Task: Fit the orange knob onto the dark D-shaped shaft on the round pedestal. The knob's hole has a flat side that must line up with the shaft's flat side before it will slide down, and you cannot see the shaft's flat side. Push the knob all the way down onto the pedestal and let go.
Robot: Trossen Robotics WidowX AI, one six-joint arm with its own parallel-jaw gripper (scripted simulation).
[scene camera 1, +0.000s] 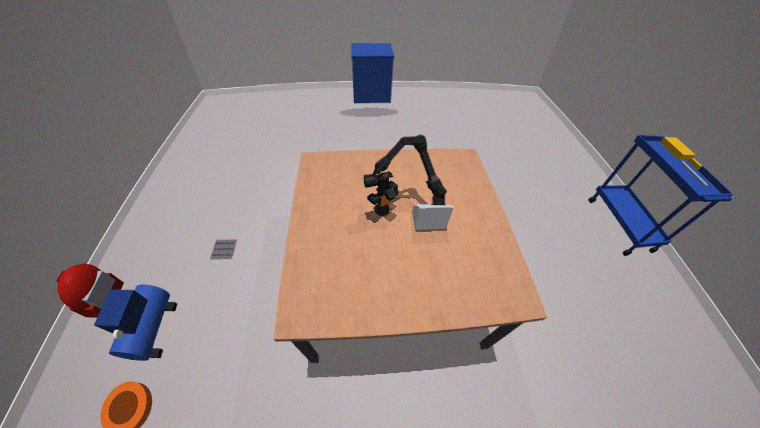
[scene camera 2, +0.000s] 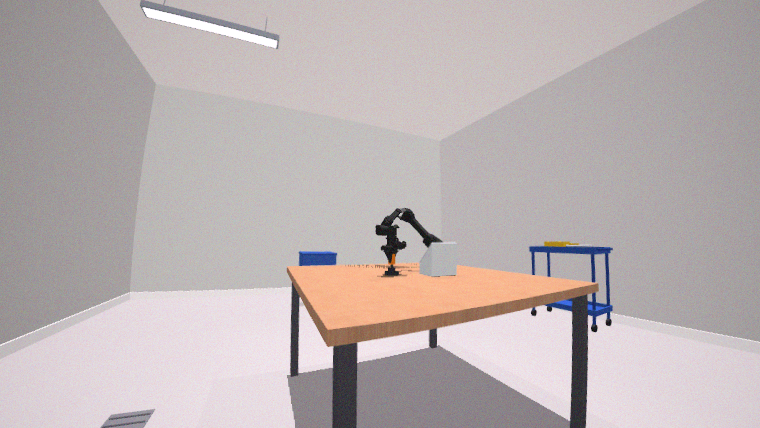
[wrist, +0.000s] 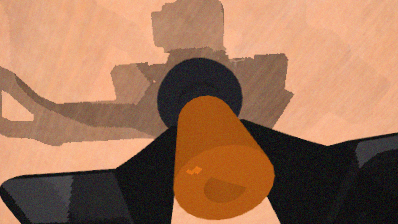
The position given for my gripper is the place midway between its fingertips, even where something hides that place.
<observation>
My gripper (wrist: 207, 129) carries an orange knob (wrist: 218, 165). Also in view: a dark round pedestal (wrist: 196, 77).
</observation>
